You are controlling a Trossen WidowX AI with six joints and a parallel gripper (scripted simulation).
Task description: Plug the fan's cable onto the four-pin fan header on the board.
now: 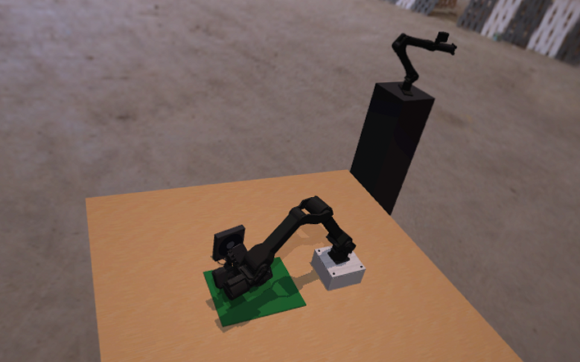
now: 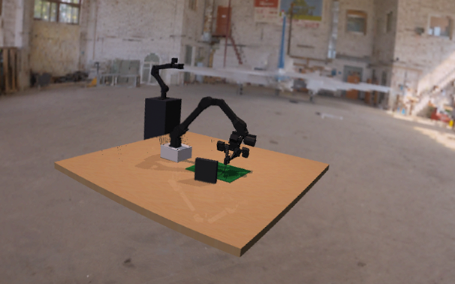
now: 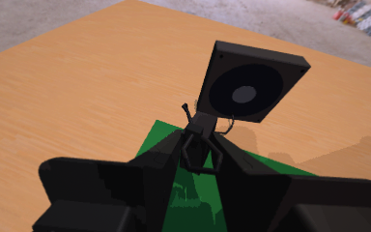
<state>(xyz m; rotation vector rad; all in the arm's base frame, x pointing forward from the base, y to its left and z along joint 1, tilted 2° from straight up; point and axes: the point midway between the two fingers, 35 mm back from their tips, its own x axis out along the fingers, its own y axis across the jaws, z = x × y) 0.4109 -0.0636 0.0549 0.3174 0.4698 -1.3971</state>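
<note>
Now: the green board 12 cm below my gripper tip, 8 cm behind it and 6 cm to the left of it. Also, from my gripper tip: black plug 1 cm below; then black fan 12 cm to the right, 6 cm behind, 4 cm below.
</note>
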